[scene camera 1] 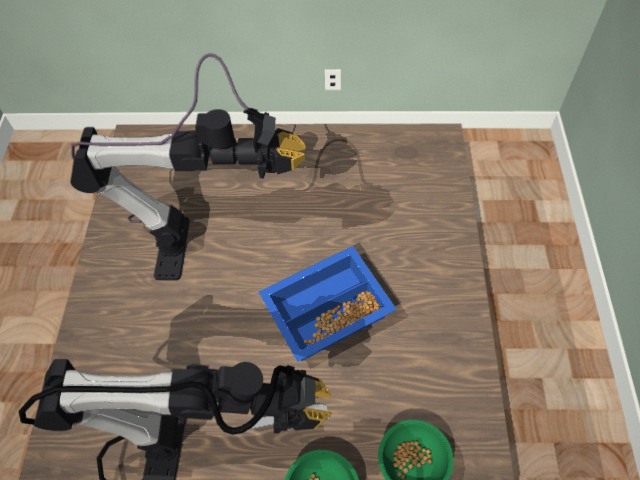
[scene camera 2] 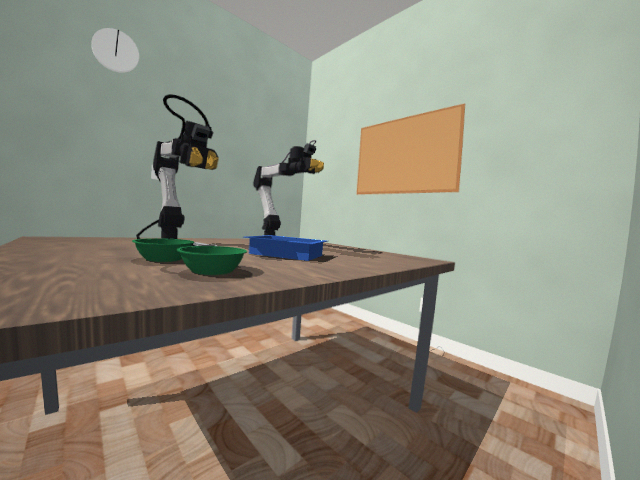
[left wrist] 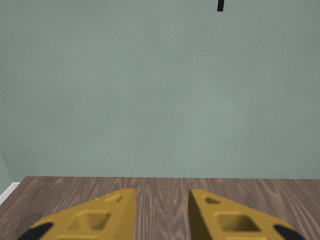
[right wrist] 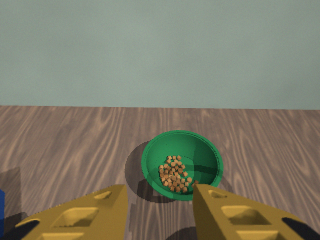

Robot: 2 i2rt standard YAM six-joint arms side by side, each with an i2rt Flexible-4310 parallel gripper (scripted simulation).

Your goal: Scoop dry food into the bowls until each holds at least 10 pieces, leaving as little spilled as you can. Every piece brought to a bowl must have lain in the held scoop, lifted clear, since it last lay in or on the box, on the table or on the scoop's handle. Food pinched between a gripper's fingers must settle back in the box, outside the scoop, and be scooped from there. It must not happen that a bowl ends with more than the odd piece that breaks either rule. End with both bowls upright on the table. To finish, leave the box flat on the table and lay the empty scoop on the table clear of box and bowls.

The pictures show: my left gripper, my right gripper and a blue box.
My left gripper is seen too in the left wrist view. My right gripper is seen too in the right wrist view.
